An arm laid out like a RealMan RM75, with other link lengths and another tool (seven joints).
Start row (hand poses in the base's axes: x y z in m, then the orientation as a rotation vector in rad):
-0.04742, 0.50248, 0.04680, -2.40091, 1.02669, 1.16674
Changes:
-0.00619, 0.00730, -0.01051, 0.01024, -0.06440, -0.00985
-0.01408, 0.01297, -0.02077, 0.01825, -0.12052, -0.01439
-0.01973, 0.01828, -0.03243, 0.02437, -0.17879, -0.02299
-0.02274, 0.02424, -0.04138, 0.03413, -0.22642, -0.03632
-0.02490, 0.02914, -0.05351, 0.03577, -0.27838, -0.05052
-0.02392, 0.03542, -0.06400, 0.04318, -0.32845, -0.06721
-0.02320, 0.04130, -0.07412, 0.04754, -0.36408, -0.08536
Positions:
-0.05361, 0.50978, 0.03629, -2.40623, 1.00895, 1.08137
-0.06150, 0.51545, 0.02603, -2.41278, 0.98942, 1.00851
-0.06715, 0.52076, 0.01437, -2.41633, 0.97458, 0.93149
-0.07016, 0.52672, 0.00542, -2.40938, 0.96493, 0.86840
-0.07232, 0.53162, -0.00671, -2.40743, 0.96063, 0.79752
-0.07134, 0.53790, -0.01720, -2.39754, 0.95453, 0.73061
-0.07062, 0.54378, -0.02732, -2.38552, 0.95695, 0.68129

